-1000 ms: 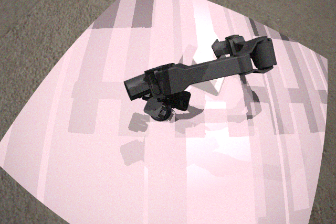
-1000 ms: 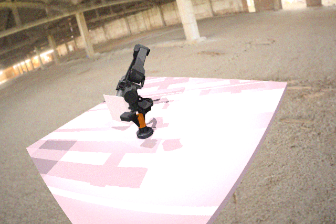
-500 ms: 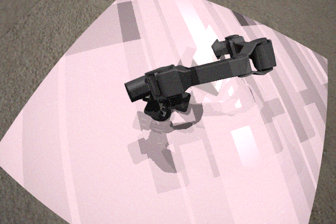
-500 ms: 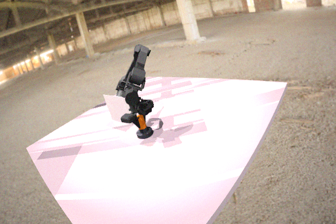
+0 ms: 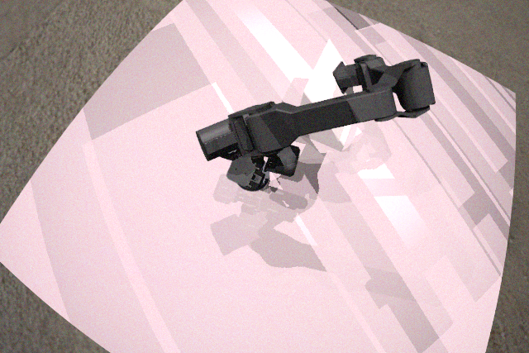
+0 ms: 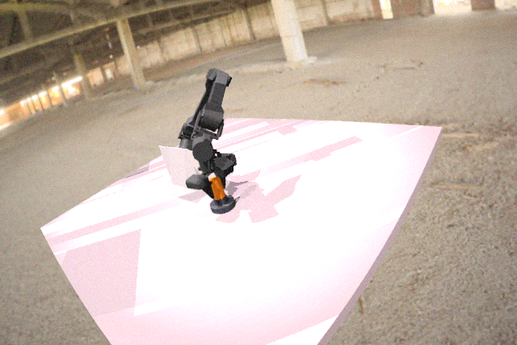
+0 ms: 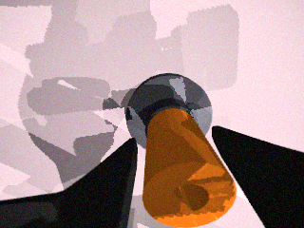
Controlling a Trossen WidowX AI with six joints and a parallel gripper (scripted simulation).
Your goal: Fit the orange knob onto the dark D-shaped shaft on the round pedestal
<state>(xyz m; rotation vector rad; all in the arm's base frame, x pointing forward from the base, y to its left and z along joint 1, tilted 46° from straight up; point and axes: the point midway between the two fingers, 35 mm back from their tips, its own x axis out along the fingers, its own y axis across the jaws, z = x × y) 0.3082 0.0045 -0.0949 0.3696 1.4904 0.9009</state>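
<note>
My gripper tip is 2 cm below the orange knob. Round my gripper tip: pedestal with D-shaped shaft 2 cm below.
</note>
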